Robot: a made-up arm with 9 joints. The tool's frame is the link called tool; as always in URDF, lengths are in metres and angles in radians. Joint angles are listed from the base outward.
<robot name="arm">
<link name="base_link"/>
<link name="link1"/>
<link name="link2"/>
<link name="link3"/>
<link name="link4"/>
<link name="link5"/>
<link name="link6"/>
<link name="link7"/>
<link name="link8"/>
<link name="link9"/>
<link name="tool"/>
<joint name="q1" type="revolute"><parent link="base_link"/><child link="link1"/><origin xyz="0.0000 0.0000 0.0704" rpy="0.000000 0.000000 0.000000"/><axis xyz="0 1 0"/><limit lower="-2.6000" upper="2.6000"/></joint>
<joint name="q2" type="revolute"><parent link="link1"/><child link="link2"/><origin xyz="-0.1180 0.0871 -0.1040" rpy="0.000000 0.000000 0.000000"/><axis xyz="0 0 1"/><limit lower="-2.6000" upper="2.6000"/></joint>
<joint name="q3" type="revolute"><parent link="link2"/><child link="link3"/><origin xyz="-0.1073 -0.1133 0.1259" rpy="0.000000 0.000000 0.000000"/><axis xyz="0 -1 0"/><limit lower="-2.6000" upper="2.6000"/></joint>
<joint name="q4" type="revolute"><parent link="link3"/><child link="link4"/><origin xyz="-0.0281 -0.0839 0.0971" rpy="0.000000 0.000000 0.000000"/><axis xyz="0 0 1"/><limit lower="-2.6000" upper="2.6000"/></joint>
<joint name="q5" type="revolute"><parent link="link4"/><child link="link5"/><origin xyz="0.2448 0.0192 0.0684" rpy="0.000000 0.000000 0.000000"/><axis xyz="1 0 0"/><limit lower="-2.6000" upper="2.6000"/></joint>
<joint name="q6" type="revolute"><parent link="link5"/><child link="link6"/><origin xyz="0.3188 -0.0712 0.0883" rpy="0.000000 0.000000 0.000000"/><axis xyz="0 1 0"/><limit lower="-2.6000" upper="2.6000"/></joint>
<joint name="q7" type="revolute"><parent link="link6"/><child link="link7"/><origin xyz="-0.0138 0.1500 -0.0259" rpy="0.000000 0.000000 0.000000"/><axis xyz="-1 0 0"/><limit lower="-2.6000" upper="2.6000"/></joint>
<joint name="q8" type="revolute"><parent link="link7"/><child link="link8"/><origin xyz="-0.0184 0.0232 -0.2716" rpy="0.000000 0.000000 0.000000"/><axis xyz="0 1 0"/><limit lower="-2.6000" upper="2.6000"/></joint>
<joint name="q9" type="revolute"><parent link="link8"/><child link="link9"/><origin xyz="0.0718 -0.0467 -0.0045" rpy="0.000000 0.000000 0.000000"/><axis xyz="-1 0 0"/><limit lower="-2.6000" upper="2.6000"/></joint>
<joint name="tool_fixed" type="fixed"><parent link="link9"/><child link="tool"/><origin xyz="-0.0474 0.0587 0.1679" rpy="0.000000 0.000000 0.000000"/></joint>
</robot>
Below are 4 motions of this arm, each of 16 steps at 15 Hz.
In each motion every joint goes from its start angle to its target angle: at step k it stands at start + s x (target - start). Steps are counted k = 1, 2, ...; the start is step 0. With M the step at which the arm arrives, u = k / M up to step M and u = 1 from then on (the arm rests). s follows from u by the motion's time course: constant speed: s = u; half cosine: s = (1 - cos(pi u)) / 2; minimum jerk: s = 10 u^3 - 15 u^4 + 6 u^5.
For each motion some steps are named. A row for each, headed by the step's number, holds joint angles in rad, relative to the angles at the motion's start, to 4 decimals.
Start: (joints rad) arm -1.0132 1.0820 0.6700 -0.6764 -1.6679 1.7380 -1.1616 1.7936 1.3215
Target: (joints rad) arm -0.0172 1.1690 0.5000 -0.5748 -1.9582 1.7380 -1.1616 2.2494 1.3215
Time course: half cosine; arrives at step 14
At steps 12, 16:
12: 0.9467 0.0827 -0.1616 0.0966 -0.2759 0.0000 0.0000 0.4332 0.0000
16: 0.9960 0.0870 -0.1700 0.1016 -0.2903 0.0000 0.0000 0.4558 0.0000

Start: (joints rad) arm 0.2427 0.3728 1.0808 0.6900 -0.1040 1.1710 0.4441 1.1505 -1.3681
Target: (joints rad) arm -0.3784 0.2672 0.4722 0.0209 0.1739 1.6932 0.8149 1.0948 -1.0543
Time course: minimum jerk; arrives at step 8
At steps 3, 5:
3: -0.1709 -0.0291 -0.1675 -0.1841 0.0765 0.1437 0.1020 -0.0153 0.0864
5: -0.4502 -0.0765 -0.4411 -0.4850 0.2014 0.3785 0.2688 -0.0404 0.2274

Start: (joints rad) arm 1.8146 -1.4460 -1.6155 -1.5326 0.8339 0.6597 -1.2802 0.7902 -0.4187
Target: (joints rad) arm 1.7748 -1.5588 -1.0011 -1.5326 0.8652 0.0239 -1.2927 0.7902 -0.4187
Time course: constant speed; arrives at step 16
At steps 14, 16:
14: -0.0348 -0.0987 0.5376 0.0000 0.0274 -0.5563 -0.0109 0.0000 0.0000
16: -0.0398 -0.1128 0.6144 0.0000 0.0313 -0.6358 -0.0125 0.0000 0.0000

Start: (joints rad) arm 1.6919 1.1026 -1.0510 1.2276 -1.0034 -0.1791 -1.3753 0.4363 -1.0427
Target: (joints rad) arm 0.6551 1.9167 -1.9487 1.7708 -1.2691 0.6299 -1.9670 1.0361 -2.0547
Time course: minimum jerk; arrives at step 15
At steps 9, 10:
9: -0.7077 0.5557 -0.6127 0.3708 -0.1814 0.5522 -0.4039 0.4094 -0.6908
10: -0.8192 0.6432 -0.7093 0.4292 -0.2099 0.6392 -0.4675 0.4739 -0.7996

